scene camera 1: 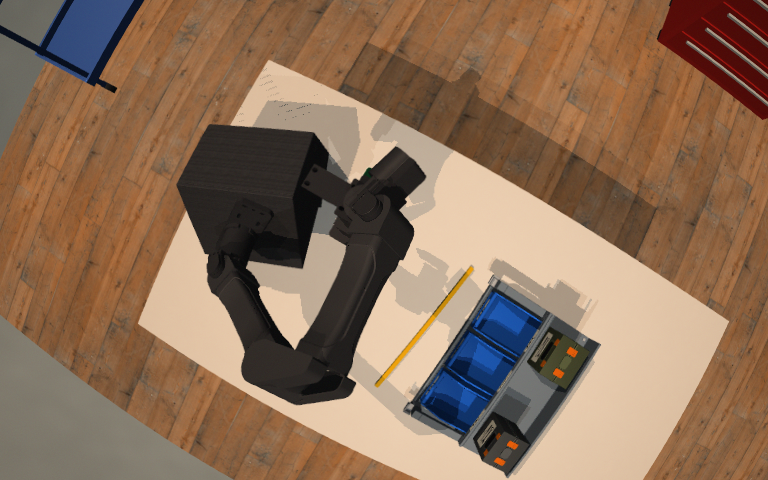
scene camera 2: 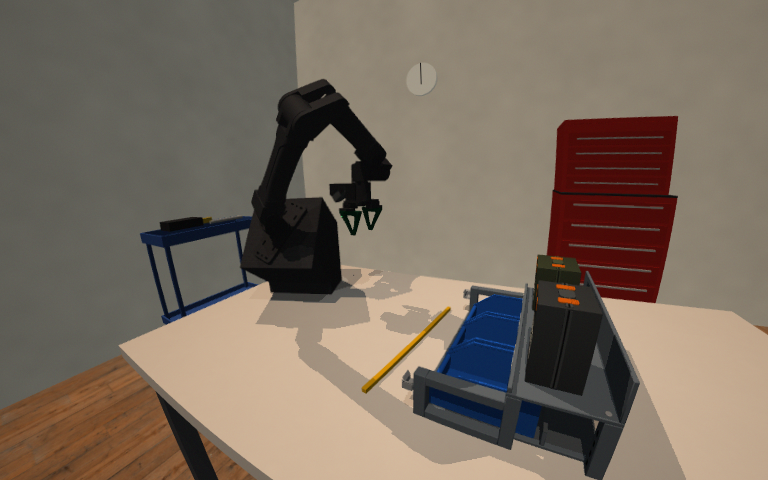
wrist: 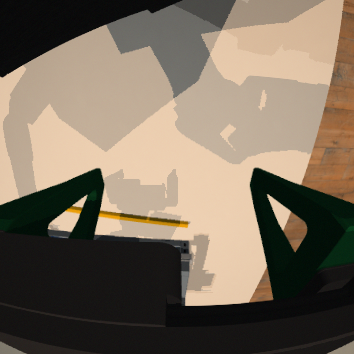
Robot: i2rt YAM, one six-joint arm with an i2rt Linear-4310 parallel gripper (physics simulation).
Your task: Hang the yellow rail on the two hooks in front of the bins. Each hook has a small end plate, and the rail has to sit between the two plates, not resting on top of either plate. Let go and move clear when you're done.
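Where they show: gripper, fingertip midpoint: (scene camera 2: 362,232) (wrist: 176,175); arm's base, origin of the base link: (scene camera 1: 242,229) (scene camera 2: 281,231).
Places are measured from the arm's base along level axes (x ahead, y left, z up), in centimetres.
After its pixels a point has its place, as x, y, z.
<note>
The yellow rail (scene camera 1: 423,327) {43.2, -5.9, -22.5} (scene camera 2: 406,349) {42.6, -10.8, -22.4} (wrist: 130,217) {44.6, 0.1, -22.6} lies flat on the table, in front of the bin rack and apart from it. One hook (scene camera 1: 410,406) {48.1, -24.4, -18.0} (scene camera 2: 407,379) {47.4, -24.7, -17.5} sticks out at the rack's near front corner, and the other hook (scene camera 1: 492,280) {52.7, 11.2, -18.0} (scene camera 2: 467,293) {52.9, 12.0, -17.6} at its far front corner. Both hooks hold nothing. My gripper (scene camera 2: 362,230) {20.7, 12.9, -2.1} (wrist: 176,175) {20.7, 12.9, -2.1} is open and empty, high above the table near the arm's base, away from the rail. In scene camera 1 the arm hides most of the gripper.
The grey rack (scene camera 1: 532,396) {73.2, -9.9, -13.2} (scene camera 2: 508,421) {63.0, -27.8, -18.0} holds blue bins (scene camera 1: 481,362) {60.4, -8.4, -22.5} (scene camera 2: 487,328) {59.0, -3.3, -18.6}. A green case (scene camera 1: 568,362) {72.9, 1.9, -3.6} (scene camera 2: 557,270) {71.3, -3.3, -3.9} and a dark case (scene camera 1: 501,444) {66.6, -19.7, -1.2} (scene camera 2: 563,339) {68.0, -25.5, -5.5} stand on its rear shelf. The black base block (scene camera 1: 249,158) {-3.1, 13.2, 4.4} (scene camera 2: 294,243) {5.5, -0.8, -3.2} stands at the table's other end.
</note>
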